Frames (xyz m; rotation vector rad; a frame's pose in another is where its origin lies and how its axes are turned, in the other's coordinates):
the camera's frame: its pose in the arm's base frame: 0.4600 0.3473 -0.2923 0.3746 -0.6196 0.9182
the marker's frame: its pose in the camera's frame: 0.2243 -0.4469 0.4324 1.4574 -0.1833 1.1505
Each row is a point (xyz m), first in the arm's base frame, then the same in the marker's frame.
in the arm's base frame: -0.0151 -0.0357 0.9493
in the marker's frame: 1.0264 0.3243 -0.3174
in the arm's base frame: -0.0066 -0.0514 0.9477
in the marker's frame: 1.0184 0.3365 -0.3070
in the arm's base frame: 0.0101 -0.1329 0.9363
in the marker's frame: 0.9857 0.4082 -0.2778
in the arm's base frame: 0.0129 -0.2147 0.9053
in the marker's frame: 0.9414 0.4832 -0.2694
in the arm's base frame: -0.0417 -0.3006 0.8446
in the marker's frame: 0.8941 0.5779 -0.3226
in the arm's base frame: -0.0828 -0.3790 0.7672
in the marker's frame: 0.8277 0.6603 -0.3738
